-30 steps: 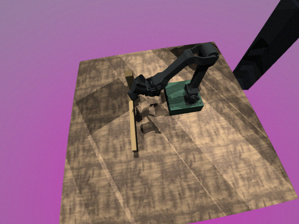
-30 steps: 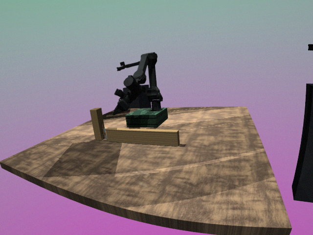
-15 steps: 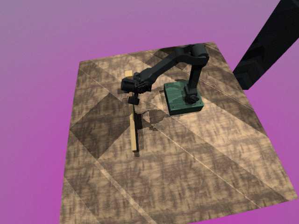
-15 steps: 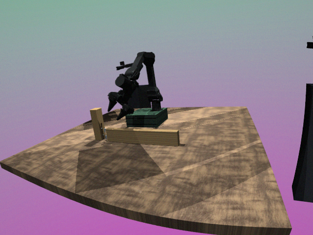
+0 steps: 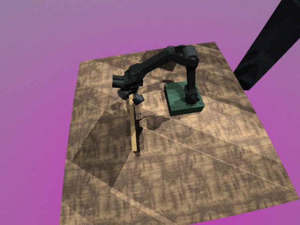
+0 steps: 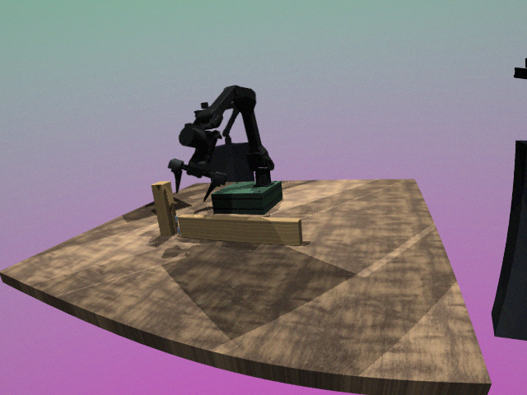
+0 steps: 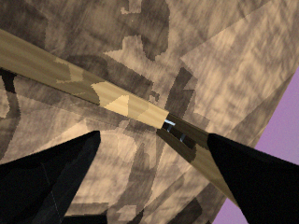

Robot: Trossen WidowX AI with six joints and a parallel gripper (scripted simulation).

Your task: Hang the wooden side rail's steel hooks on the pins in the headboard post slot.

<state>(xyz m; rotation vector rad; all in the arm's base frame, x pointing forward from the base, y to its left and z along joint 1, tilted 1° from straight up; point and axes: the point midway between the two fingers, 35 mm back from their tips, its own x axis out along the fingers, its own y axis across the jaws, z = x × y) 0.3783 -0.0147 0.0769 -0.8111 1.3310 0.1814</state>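
My gripper tip is now 120 mm to the left of the headboard post, 50 mm above it and 20 mm short of it.
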